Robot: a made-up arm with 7 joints. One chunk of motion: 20 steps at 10 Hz.
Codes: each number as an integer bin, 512 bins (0 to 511) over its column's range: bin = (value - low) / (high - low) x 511, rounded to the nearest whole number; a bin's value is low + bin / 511 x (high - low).
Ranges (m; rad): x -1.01..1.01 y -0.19..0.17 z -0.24..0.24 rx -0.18..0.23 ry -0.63..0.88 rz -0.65..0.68
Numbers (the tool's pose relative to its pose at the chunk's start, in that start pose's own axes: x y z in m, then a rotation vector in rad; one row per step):
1: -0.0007 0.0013 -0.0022 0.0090 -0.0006 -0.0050
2: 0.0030 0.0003 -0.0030 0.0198 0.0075 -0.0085
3: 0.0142 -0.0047 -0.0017 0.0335 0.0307 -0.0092
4: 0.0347 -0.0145 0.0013 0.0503 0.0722 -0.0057
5: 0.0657 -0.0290 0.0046 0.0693 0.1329 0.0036
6: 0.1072 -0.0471 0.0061 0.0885 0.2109 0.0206
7: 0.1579 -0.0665 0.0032 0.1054 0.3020 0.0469
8: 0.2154 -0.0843 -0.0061 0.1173 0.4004 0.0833
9: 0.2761 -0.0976 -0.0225 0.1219 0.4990 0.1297
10: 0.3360 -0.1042 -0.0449 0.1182 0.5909 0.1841
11: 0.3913 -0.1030 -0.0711 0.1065 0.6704 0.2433
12: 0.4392 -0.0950 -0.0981 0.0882 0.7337 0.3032
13: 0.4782 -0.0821 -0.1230 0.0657 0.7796 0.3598
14: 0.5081 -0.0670 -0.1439 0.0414 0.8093 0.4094
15: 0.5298 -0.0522 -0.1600 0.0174 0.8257 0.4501
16: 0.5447 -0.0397 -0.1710 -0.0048 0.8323 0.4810
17: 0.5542 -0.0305 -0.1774 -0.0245 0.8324 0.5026
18: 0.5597 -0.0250 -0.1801 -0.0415 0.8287 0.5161
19: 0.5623 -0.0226 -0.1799 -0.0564 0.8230 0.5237
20: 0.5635 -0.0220 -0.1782 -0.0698 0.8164 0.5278
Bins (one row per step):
1: 255 272 253 236 213 248
2: 256 270 252 249 216 246
3: 259 263 254 266 224 246
4: 264 249 257 287 238 248
5: 272 229 260 311 258 251
6: 283 203 262 335 285 258
7: 295 175 259 356 315 268
8: 310 150 249 371 349 282
9: 325 131 232 376 382 300
10: 340 122 208 372 413 320
11: 354 123 180 357 440 343
12: 367 135 151 334 461 366
13: 376 153 125 306 477 388
14: 384 175 102 276 487 407
15: 390 196 85 246 493 423
16: 393 213 73 218 495 435
17: 396 226 67 194 495 443
18: 397 234 64 173 494 448
19: 398 238 64 154 492 451
20: 398 238 66 137 489 453

